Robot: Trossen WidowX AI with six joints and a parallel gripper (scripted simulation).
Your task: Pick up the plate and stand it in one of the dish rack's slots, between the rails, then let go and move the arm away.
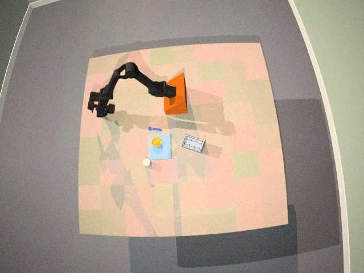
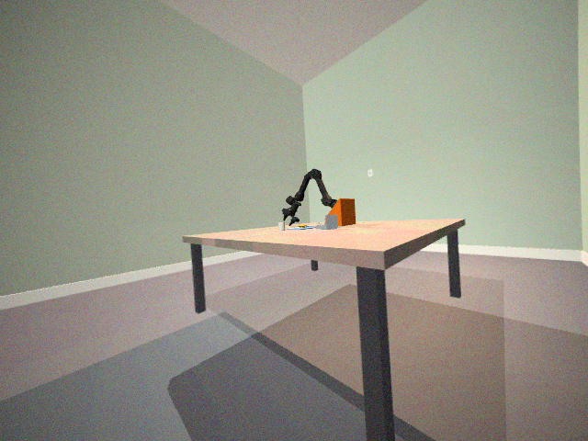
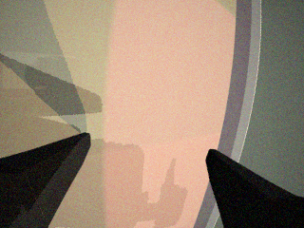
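My gripper tip is 17 cm short of the yellow plate, 42 cm to the right of it and 1 cm above it. Also, from my gripper tip: light blue mat 20 cm ahead, 44 cm to the left, 2 cm below; then white cup 31 cm ahead, 38 cm to the left; then grey dish rack 17 cm ahead, 64 cm to the left.
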